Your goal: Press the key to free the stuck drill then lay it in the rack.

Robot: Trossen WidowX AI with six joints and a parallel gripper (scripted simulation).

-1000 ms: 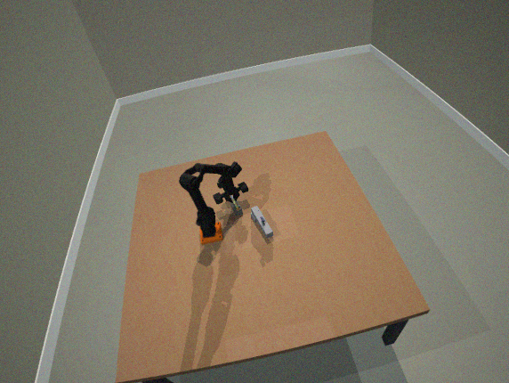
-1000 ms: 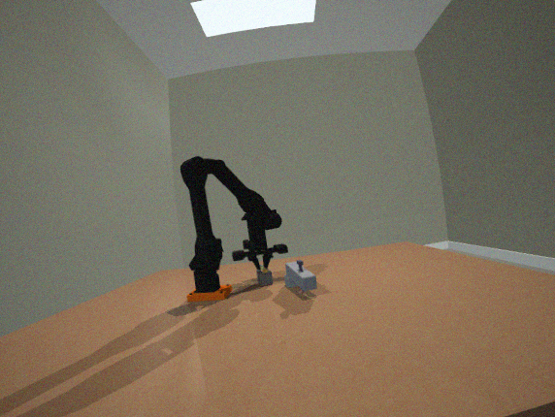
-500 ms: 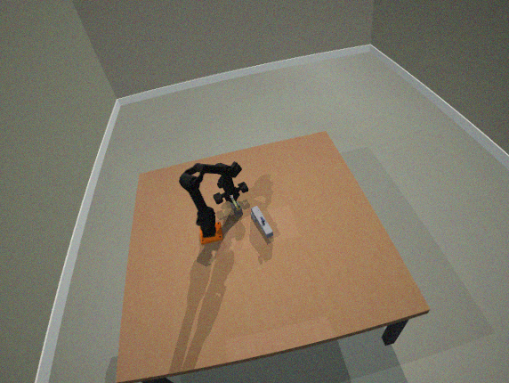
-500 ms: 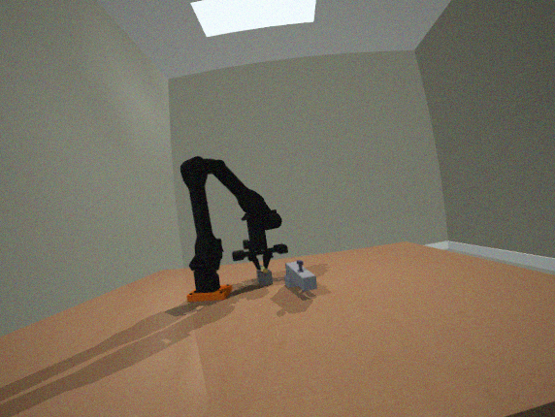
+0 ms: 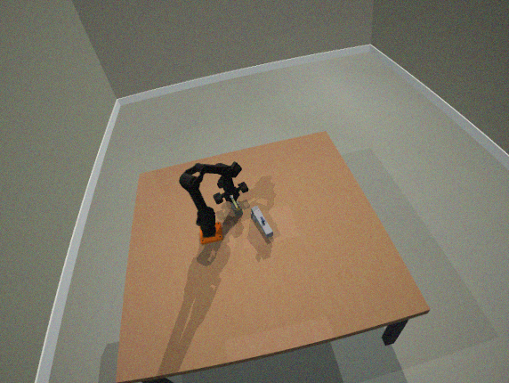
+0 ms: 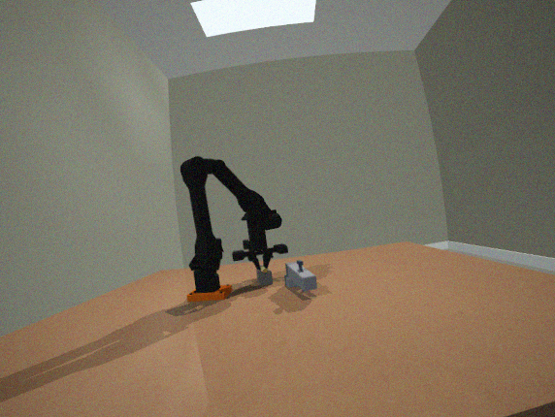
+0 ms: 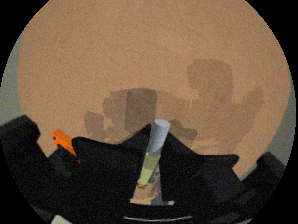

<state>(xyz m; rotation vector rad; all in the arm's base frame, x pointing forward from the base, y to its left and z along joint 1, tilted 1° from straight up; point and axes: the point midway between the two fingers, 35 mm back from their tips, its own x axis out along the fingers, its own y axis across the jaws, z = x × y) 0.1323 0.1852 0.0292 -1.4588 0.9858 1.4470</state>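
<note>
Now: gripper tip 40 mm to the left of the drill, 30 mm below it and 10 mm short of it. The rest, counted from my gripper tip: blue key (200 mm to the right, 150 mm ahead, 40 mm above); then light grey-blue block (180 mm to the right, 140 mm ahead, 20 mm above); then rack (50 mm to the right, 20 mm ahead, 10 mm above).
</note>
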